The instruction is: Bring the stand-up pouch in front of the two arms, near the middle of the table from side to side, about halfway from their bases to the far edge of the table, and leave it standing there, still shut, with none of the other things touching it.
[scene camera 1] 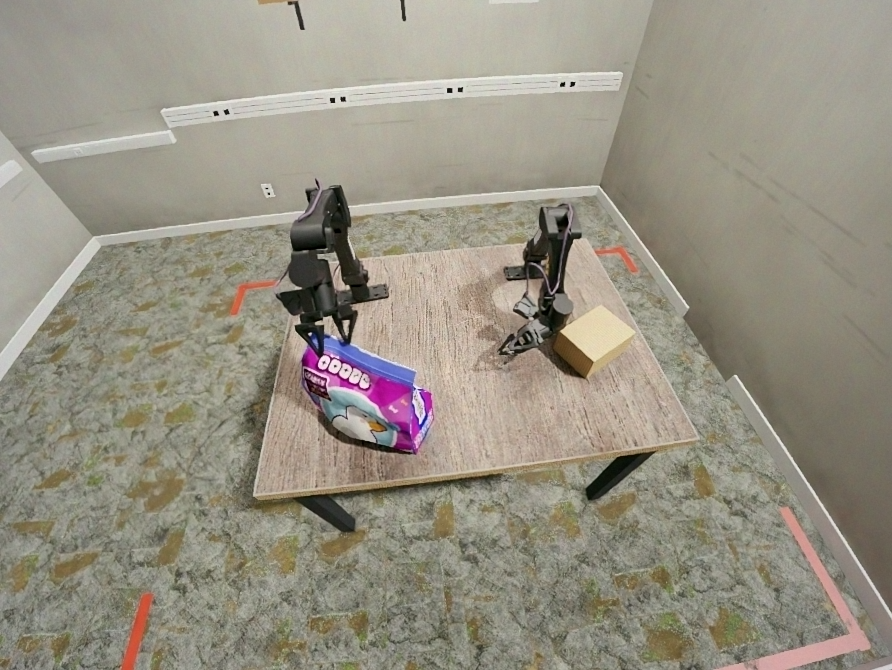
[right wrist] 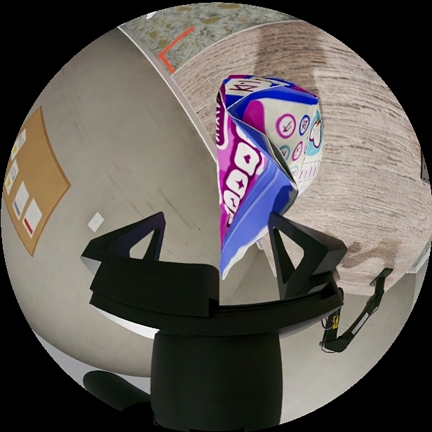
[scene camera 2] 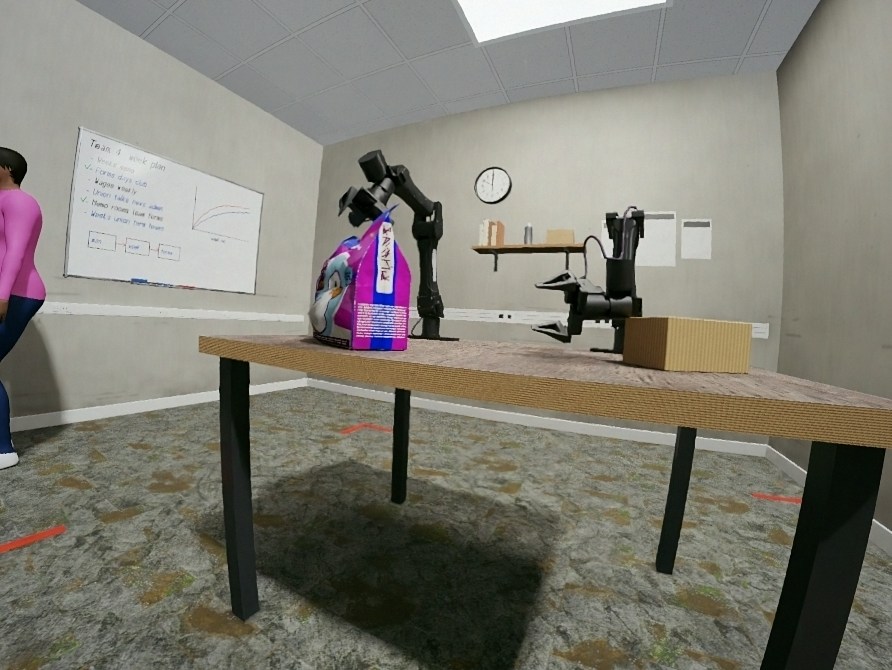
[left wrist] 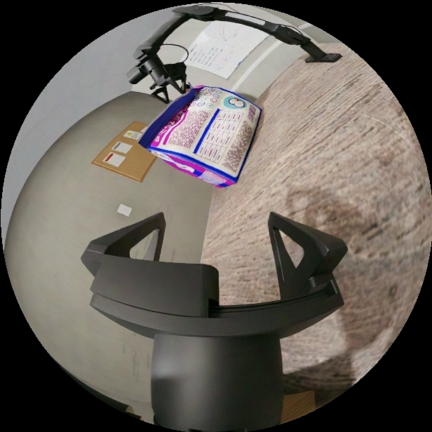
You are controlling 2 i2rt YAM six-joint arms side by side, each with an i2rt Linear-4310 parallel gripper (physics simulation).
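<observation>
The stand-up pouch (scene camera 1: 360,411) (scene camera 2: 382,288) (left wrist: 205,135) (right wrist: 250,160), purple with a blue top strip and a penguin picture, stands upright on the left part of the table in scene camera 1. Its top looks shut. My right gripper (scene camera 1: 333,344) (right wrist: 216,217) is open at the pouch's top strip; in the right wrist view the strip's end reaches in between the fingertips. Whether a finger touches it I cannot tell. My left gripper (scene camera 1: 505,354) (scene camera 2: 535,307) (left wrist: 216,217) is open and empty, low over the table right of its middle, well apart from the pouch.
A tan box (scene camera 1: 594,337) (scene camera 2: 685,344) lies on the wooden table (scene camera 1: 439,302) (scene camera 2: 504,378), right beside the left arm's wrist in scene camera 1. The pouch's lower right corner is near the table's front edge in that view.
</observation>
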